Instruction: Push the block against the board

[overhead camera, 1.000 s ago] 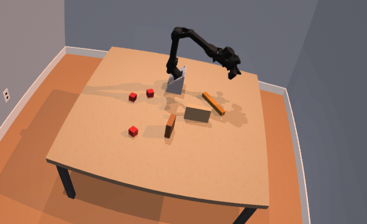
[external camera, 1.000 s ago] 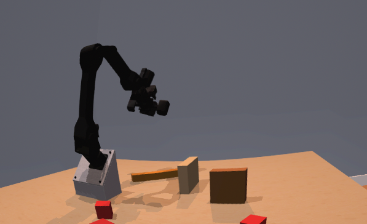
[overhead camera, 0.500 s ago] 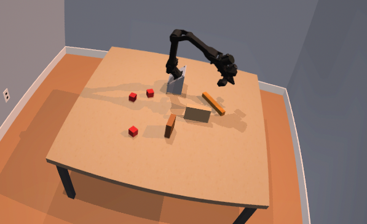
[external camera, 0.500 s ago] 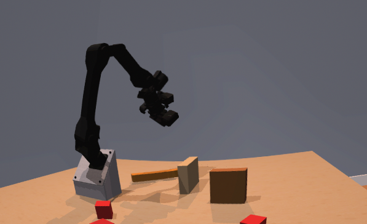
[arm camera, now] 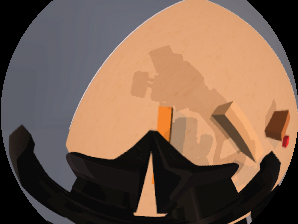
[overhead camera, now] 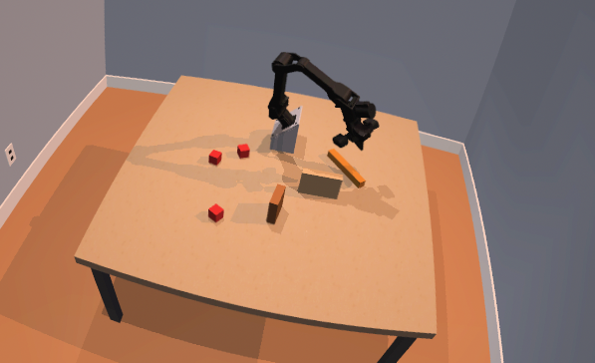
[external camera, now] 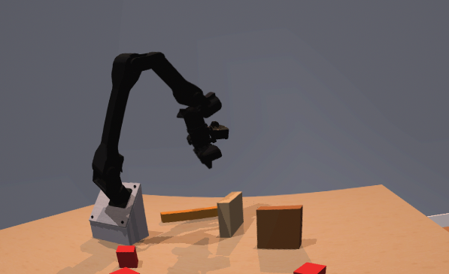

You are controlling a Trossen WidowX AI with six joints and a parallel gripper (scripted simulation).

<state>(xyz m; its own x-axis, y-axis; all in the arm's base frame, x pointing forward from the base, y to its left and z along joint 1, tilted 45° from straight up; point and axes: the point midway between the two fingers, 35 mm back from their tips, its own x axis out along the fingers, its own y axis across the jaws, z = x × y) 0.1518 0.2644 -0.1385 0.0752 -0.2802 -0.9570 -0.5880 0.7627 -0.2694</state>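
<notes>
Now: the tan board 13 cm to the right of my gripper tip, 12 cm below it and 10 cm ahead of it. Also, from my gripper tip: thin orange bar: 16 cm below, 7 cm behind, 3 cm to the right; brown square block: 28 cm to the right, 26 cm ahead, 12 cm below.
</notes>
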